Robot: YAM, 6 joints.
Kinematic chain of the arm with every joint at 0, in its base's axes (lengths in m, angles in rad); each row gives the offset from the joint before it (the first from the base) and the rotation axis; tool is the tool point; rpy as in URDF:
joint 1: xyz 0 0 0.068 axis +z
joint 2: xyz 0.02 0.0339 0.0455 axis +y
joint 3: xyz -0.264 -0.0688 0 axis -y
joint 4: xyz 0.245 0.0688 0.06 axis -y
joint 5: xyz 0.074 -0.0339 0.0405 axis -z
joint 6: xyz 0.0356 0 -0.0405 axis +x
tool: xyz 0 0 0 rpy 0 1.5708 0
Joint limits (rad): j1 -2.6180..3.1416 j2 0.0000..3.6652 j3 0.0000..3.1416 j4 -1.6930..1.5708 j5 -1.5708..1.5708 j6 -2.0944..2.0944
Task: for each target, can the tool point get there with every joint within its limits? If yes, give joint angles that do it. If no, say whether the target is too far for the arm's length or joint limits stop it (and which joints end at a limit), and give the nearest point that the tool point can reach.
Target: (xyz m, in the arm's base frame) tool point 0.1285 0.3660 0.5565
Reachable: yes | joints 1.1965 1.8049 2.0838 0.3306 -0.4125 0.8654
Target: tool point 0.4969 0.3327 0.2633
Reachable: yes | joints 0.6473 2.8220 2.8590 -0.0633 1.2916 -0.1893
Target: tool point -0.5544 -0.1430 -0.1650
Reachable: no: joint limits stop it (at a limit: joint 1) | nearest point -0.5461 -0.0355 -0.1607 | short by 0.108 m
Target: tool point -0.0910 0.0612 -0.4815
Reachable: no: joint limits stop it (at a limit: joint 2) | nearest point -0.1200 0.0807 -0.3651 | short by 0.122 m
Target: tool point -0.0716 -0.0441 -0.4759
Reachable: no: joint limits stop it (at a limit: joint 2) | nearest point -0.1074 -0.0662 -0.3590 | short by 0.124 m
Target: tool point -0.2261 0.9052 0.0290
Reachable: no: too far | nearest point -0.1559 0.6240 0.0558 | short by 0.291 m
